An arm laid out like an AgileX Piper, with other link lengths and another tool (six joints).
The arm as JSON. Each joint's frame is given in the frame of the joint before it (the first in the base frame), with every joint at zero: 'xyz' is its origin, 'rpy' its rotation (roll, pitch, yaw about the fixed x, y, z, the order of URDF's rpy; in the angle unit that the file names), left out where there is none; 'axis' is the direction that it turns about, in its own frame. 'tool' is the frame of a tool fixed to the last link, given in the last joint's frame.
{
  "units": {
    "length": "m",
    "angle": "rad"
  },
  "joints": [
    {
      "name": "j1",
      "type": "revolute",
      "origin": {
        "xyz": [
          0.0,
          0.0,
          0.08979
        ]
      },
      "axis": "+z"
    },
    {
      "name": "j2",
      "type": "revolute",
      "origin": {
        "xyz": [
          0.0,
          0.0,
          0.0
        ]
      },
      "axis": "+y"
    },
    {
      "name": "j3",
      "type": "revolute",
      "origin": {
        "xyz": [
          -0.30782,
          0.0,
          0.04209
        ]
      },
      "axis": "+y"
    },
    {
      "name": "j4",
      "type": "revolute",
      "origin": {
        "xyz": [
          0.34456,
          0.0,
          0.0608
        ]
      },
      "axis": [
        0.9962,
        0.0,
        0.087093
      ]
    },
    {
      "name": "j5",
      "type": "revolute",
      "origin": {
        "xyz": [
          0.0,
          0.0,
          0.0
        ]
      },
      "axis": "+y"
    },
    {
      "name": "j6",
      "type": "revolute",
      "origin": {
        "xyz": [
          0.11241,
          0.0,
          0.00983
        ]
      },
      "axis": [
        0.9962,
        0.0,
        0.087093
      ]
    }
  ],
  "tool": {
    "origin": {
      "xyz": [
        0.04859,
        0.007,
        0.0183
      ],
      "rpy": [
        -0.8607,
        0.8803,
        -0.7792
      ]
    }
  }
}
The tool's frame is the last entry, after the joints.
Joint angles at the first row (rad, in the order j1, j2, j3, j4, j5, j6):
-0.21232, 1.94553, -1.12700, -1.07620, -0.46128, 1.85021
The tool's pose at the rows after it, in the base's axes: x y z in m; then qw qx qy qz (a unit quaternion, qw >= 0):
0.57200 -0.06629 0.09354 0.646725 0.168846 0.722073 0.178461
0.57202 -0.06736 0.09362 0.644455 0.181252 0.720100 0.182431
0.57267 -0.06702 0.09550 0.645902 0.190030 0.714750 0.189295
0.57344 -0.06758 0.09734 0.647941 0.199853 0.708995 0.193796
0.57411 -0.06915 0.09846 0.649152 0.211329 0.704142 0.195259
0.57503 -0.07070 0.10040 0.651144 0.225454 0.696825 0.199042
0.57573 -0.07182 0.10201 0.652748 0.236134 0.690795 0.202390
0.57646 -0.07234 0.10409 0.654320 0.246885 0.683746 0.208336
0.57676 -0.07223 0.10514 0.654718 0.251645 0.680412 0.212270
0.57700 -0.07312 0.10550 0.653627 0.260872 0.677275 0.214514
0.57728 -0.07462 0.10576 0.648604 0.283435 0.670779 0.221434
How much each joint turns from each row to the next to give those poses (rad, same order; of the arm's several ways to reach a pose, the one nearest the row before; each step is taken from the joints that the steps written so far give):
-0.00859, -0.00001, -0.00252, 0.00004, -0.01755, 0.02385
-0.00122, 0.00000, -0.00001, 0.00343, -0.00110, 0.02306
-0.00001, 0.00002, -0.00002, 0.01674, -0.01133, 0.00593
0.00001, -0.00002, 0.00001, 0.02376, -0.00718, 0.00001
0.00000, 0.00000, 0.00002, 0.02523, -0.00001, -0.00003
-0.00001, 0.00000, -0.00003, 0.03257, -0.00459, 0.00005
-0.00001, 0.00001, 0.00000, 0.02520, -0.00474, -0.00001
0.00002, 0.00000, 0.00002, 0.02331, -0.00977, 0.00391
0.00000, -0.00001, 0.00001, 0.00789, -0.00647, 0.00500
-0.00002, 0.00001, -0.00003, 0.01090, 0.00000, 0.00992
0.00002, 0.00000, 0.00002, 0.01569, 0.00000, 0.03577

